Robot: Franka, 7 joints.
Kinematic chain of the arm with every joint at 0, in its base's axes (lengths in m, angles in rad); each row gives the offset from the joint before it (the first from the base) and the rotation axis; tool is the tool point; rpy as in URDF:
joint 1: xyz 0 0 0.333 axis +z
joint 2: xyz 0 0 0 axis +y
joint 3: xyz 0 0 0.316 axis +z
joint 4: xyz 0.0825 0 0 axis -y
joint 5: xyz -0.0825 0 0.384 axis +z
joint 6: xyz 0 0 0 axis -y
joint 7: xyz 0.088 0 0 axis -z
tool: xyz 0 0 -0.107 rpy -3.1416 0 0
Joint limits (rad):
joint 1: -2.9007..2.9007
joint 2: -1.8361..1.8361
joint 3: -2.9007..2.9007
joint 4: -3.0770..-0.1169
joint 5: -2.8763..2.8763
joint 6: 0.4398..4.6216
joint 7: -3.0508..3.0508
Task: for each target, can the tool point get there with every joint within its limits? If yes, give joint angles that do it. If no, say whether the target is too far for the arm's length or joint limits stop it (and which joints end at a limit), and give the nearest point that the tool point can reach.
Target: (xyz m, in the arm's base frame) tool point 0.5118 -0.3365 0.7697
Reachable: yes | joints 0.6610 0.5820 -1.6292 -1.4630 1.1171 2.7900 1.9651
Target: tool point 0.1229 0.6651 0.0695
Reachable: yes | joints 1.1370 1.2414 0.0897 -1.3026 -1.3787 3.6399 -0.0565
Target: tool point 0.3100 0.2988 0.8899
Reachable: yes | joints 2.4407 -0.5089 -0.9844 -1.6262 0.3173 3.9684 0.4226
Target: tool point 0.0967 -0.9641 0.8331
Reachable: no: too far | nearest point 0.0761 -0.7585 0.7265 | short by 0.232 m
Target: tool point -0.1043 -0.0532 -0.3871
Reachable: no: joint limits stop it (at a limit: joint 2) | nearest point -0.1172 -0.0598 -0.3386 | short by 0.051 m
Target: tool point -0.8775 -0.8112 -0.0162
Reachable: no: too far | nearest point -0.6047 -0.5590 0.0924 | short by 0.387 m
